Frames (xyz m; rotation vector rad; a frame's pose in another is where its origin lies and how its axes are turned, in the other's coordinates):
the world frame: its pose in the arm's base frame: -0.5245 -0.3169 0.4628 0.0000 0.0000 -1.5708
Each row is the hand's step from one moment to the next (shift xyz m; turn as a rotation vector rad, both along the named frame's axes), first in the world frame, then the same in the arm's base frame.
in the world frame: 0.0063 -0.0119 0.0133 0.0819 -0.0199 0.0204
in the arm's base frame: -0.0119 -0.0063 0.0133 -0.0199 -0.0819 0.0204
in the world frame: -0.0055 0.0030 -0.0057 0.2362 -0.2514 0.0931
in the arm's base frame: 0.0030 0.0055 -0.0057 -0.2514 -0.2362 0.0931
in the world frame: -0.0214 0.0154 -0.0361 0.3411 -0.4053 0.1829
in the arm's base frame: 0.0154 0.0214 -0.0361 -0.4053 -0.3411 0.1829
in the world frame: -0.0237 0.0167 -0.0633 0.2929 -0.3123 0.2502
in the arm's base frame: 0.0167 0.0237 -0.0633 -0.3123 -0.2929 0.2502
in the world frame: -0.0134 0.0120 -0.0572 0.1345 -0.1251 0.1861
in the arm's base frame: 0.0120 0.0134 -0.0572 -0.1251 -0.1345 0.1861
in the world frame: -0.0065 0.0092 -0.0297 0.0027 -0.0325 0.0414
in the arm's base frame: 0.0092 0.0065 -0.0297 -0.0325 -0.0027 0.0414
